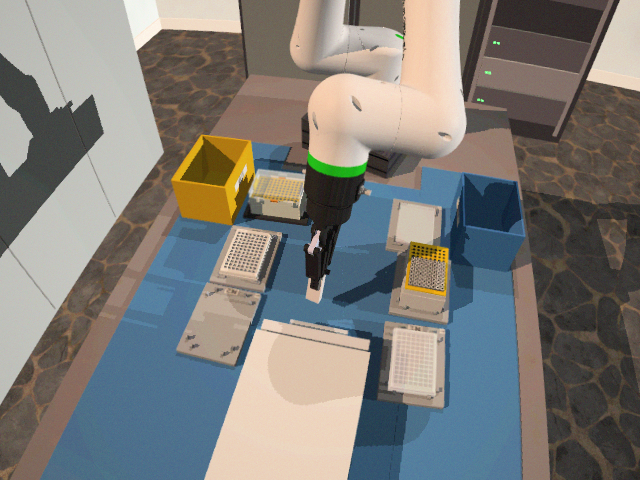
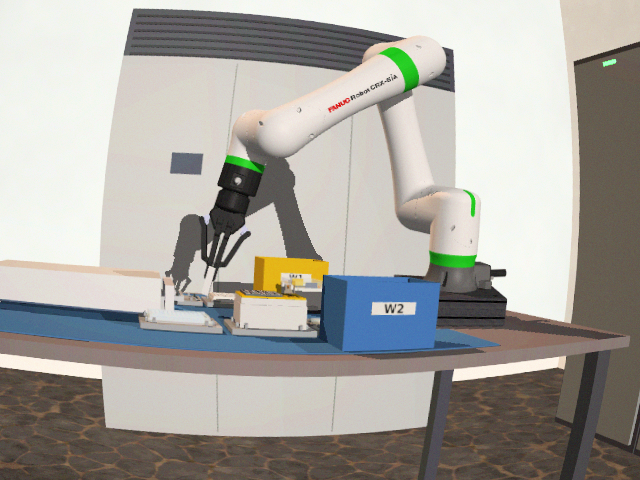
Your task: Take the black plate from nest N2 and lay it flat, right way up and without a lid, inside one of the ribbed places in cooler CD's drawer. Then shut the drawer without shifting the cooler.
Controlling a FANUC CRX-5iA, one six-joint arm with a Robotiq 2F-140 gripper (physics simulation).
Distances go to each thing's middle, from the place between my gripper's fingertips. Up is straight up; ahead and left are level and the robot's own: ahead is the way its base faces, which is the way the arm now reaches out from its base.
I see my gripper 21 cm short of the drawer (image 1: 298, 329), 3 cm to the right of it and 1 cm above it. Also, from my hand: yellow-topped tip box (image 1: 424, 283) 21 cm to the left, 11 cm behind; then white cooler (image 1: 297, 402) 30 cm ahead, 3 cm to the left.
